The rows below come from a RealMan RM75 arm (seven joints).
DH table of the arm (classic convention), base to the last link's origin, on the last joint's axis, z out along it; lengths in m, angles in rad. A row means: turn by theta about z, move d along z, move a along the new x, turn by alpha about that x. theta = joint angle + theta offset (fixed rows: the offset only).
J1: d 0.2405; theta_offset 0; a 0; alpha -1.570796
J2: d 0; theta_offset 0; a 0; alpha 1.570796
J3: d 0.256; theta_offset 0; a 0; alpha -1.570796
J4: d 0; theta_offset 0; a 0; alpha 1.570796
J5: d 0.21; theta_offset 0; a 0; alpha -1.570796
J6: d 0; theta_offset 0; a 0; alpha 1.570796
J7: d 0.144; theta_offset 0; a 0; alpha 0
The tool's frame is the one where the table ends.
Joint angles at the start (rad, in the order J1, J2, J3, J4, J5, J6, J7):
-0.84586, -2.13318, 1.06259, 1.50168, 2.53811, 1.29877, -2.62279
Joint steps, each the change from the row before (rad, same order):
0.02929, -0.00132, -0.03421, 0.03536, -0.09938, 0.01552, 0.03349
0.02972, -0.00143, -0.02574, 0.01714, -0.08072, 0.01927, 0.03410
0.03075, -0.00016, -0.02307, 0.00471, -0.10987, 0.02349, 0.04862
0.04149, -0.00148, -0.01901, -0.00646, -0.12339, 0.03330, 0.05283
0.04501, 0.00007, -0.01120, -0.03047, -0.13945, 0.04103, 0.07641
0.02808, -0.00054, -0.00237, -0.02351, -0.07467, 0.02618, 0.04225
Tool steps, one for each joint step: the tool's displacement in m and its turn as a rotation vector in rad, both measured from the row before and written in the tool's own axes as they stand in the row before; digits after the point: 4 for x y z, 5 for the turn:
0.0016, 0.0011, -0.0114, -0.05499, 0.06244, -0.02104
-0.0032, 0.0006, -0.0083, -0.04696, 0.03654, -0.01614
-0.0032, 0.0037, -0.0076, -0.07277, 0.04441, -0.01125
-0.0077, 0.0048, -0.0080, -0.08571, 0.04107, -0.02037
-0.0110, 0.0060, -0.0069, -0.10402, 0.04206, -0.01285
-0.0081, 0.0034, -0.0039, -0.05731, 0.02184, -0.01201

